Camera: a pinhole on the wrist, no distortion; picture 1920 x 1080 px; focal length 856.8 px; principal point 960.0 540.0 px. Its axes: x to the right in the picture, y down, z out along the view. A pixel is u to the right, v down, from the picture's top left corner.
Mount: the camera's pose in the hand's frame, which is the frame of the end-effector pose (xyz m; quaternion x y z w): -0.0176 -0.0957 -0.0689 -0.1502 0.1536 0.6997 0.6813
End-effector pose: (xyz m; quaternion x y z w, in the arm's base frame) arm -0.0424 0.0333 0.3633 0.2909 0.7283 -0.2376 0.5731
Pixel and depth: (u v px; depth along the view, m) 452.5 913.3 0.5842
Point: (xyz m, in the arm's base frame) 0.3089 -0.5431 0.4816
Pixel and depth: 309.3 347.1 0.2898
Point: 0.0276 -0.2765 0.2479
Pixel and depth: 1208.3 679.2 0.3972
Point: 0.2635 -0.0207 0.3881
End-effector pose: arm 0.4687 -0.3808 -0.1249 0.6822 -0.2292 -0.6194 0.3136
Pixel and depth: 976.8 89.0 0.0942
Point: 0.4536 -0.3681 -0.1857
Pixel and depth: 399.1 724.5 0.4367
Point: -0.0012 -0.2505 -0.1917
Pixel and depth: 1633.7 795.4 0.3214
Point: 0.3570 -0.4992 0.1447
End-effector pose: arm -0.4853 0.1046 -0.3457 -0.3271 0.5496 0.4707 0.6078
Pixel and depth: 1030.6 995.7 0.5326
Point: -0.4771 0.4605 0.0413
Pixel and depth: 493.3 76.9 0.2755
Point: -0.2994 0.3166 -0.4468
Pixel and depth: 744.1 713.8 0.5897
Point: -0.3012 0.5658 -0.1171
